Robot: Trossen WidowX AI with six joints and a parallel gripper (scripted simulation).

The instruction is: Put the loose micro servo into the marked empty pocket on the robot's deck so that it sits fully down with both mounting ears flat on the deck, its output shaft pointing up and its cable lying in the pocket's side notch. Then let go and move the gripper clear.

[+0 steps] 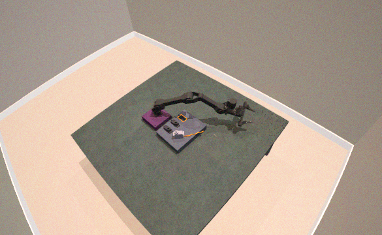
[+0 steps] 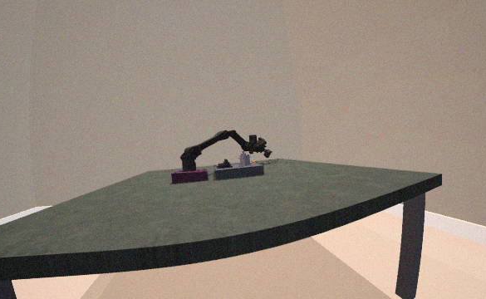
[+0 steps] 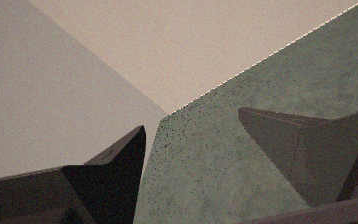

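Now: gripper tip 260 mm past the grey deck, 450 mm to the left of it and 90 mm above it.
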